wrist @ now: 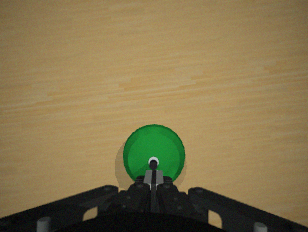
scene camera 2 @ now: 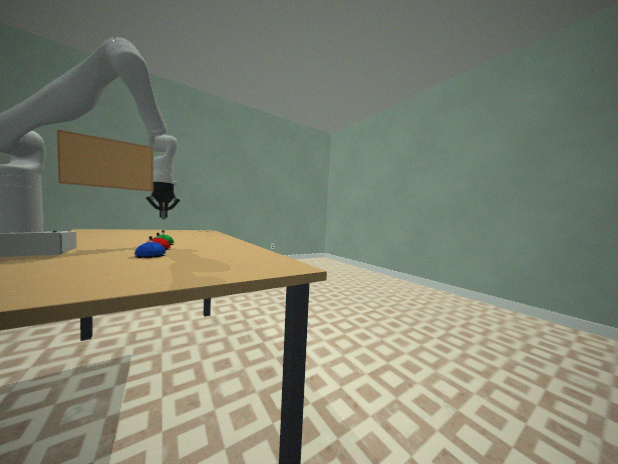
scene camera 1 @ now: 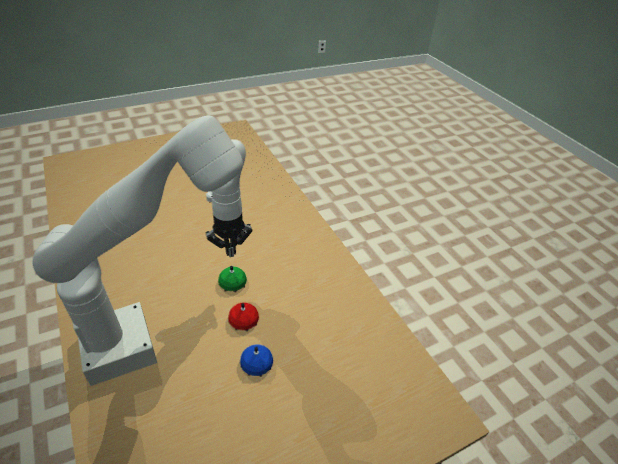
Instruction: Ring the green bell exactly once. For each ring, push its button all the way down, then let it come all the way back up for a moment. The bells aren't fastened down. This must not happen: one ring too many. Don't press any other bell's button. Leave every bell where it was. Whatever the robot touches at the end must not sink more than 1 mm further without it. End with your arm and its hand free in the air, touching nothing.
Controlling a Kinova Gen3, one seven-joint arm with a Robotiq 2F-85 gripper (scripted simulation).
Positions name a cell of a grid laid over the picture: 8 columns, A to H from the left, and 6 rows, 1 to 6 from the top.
In view: the gripper (scene camera 1: C4), a green bell (wrist: D4) and a blue bell (scene camera 1: D5).
The gripper is seen too in the wrist view (wrist: E5). The wrist view does not show the blue bell: it is out of frame.
